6 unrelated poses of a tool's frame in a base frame.
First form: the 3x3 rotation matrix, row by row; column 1 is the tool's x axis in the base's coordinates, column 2 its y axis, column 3 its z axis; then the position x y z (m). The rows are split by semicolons.
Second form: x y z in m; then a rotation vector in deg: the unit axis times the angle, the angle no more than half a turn. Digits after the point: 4 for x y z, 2 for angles.
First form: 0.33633 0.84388 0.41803; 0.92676 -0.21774 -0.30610; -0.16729 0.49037 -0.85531; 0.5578 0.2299 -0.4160
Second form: 0.5578 0.2299 -0.4160 120.66 88.67 12.56
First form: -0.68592 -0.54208 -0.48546; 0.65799 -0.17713 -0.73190; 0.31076 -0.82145 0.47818; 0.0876 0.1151 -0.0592
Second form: 0.0876 0.1151 -0.0592 -8.30 -73.84 111.30
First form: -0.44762 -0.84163 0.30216; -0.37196 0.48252 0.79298; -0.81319 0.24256 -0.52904; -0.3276 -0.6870 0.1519
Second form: -0.3276 -0.6870 0.1519 -57.27 116.05 48.87
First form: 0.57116 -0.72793 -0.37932; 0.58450 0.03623 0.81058; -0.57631 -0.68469 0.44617; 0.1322 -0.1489 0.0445
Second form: 0.1322 -0.1489 0.0445 -66.16 8.72 58.07
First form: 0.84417 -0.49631 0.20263; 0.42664 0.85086 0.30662; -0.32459 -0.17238 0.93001; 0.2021 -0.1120 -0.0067
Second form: 0.2021 -0.1120 -0.0067 -14.65 16.12 28.23
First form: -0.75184 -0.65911 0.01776; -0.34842 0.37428 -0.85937; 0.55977 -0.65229 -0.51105; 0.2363 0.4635 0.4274
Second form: 0.2363 0.4635 0.4274 50.59 -132.41 75.90
